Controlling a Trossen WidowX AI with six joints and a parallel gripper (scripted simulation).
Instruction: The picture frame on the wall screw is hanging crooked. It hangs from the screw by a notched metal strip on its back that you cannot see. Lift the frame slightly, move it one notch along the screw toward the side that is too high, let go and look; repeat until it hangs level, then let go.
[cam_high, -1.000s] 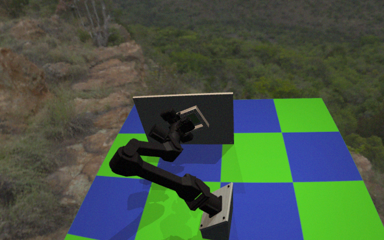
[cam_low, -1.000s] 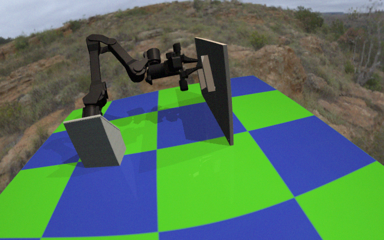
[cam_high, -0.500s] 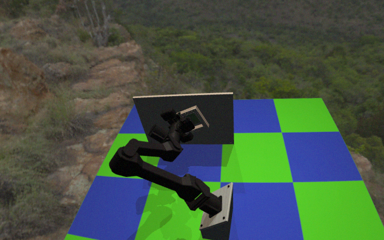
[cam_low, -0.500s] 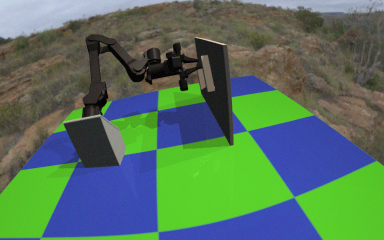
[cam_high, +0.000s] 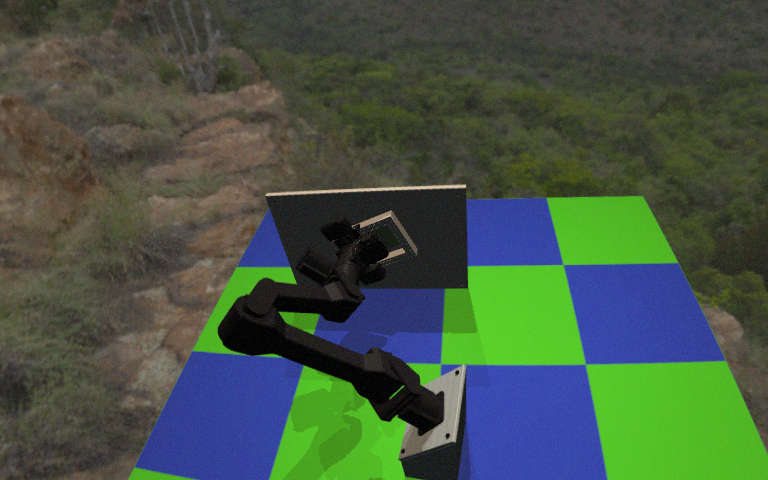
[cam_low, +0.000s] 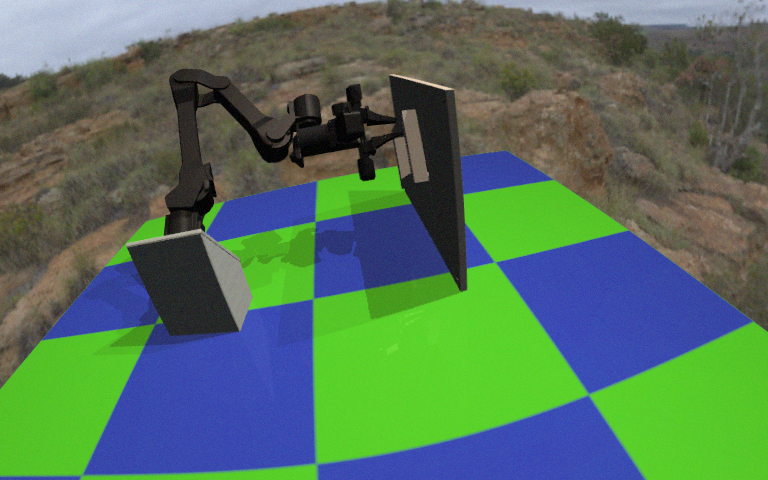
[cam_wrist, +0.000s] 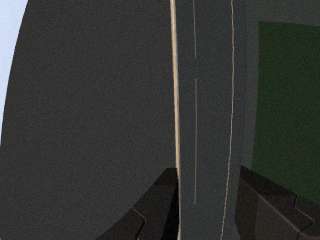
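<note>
My gripper tip is 50 mm above the picture frame and 20 mm to the left of it. Round my gripper tip: wall panel: 70 mm below, 20 mm ahead, 10 mm to the right.
</note>
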